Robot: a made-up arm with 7 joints. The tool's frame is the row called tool.
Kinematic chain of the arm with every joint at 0, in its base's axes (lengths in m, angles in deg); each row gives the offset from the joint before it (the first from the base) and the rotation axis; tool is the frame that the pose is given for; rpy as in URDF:
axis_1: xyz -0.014 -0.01 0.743 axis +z
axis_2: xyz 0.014 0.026 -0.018 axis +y
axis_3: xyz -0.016 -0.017 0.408 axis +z
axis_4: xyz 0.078 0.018 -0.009 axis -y
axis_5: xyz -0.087 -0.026 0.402 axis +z
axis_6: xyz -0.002 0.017 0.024 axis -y
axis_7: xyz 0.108 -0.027 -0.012 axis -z
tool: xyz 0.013 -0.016 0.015 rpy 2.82 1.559 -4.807
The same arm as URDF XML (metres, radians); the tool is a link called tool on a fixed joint. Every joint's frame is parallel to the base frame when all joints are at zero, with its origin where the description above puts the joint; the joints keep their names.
<robot name="arm">
<link name="base_link"/>
<link name="link1"/>
<link name="link2"/>
<link name="link3"/>
<link name="link4"/>
<link name="link5"/>
<link name="link6"/>
<link name="link7"/>
<link name="tool"/>
<joint name="axis_1" type="continuous"><parent link="base_link"/><child link="link1"/><origin xyz="-0.0140 -0.0100 0.7430" rpy="0.0000 0.0000 0.0000"/><axis xyz="0 0 1"/></joint>
<joint name="axis_2" type="continuous"><parent link="link1"/><child link="link2"/><origin xyz="0.0140 0.0260 -0.0180" rpy="0.0000 0.0000 0.0000"/><axis xyz="0 1 0"/></joint>
<joint name="axis_3" type="continuous"><parent link="link2"/><child link="link3"/><origin xyz="-0.0160 -0.0170 0.4080" rpy="0.0000 0.0000 0.0000"/><axis xyz="0 0 1"/></joint>
<joint name="axis_4" type="continuous"><parent link="link3"/><child link="link4"/><origin xyz="0.0780 0.0180 -0.0090" rpy="0.0000 0.0000 0.0000"/><axis xyz="0 -1 0"/></joint>
<joint name="axis_5" type="continuous"><parent link="link4"/><child link="link5"/><origin xyz="-0.0870 -0.0260 0.4020" rpy="0.0000 0.0000 0.0000"/><axis xyz="0 0 1"/></joint>
<joint name="axis_6" type="continuous"><parent link="link5"/><child link="link6"/><origin xyz="-0.0020 0.0170 0.0240" rpy="0.0000 0.0000 0.0000"/><axis xyz="0 -1 0"/></joint>
<joint name="axis_7" type="continuous"><parent link="link6"/><child link="link7"/><origin xyz="0.1080 -0.0270 -0.0120" rpy="0.0000 0.0000 0.0000"/><axis xyz="0 0 -1"/></joint>
<joint name="tool_joint" type="fixed"><parent link="link7"/><child link="tool"/><origin xyz="0.0130 -0.0160 0.0150" rpy="0.0492 0.0272 -0.0839"/></joint>
</robot>

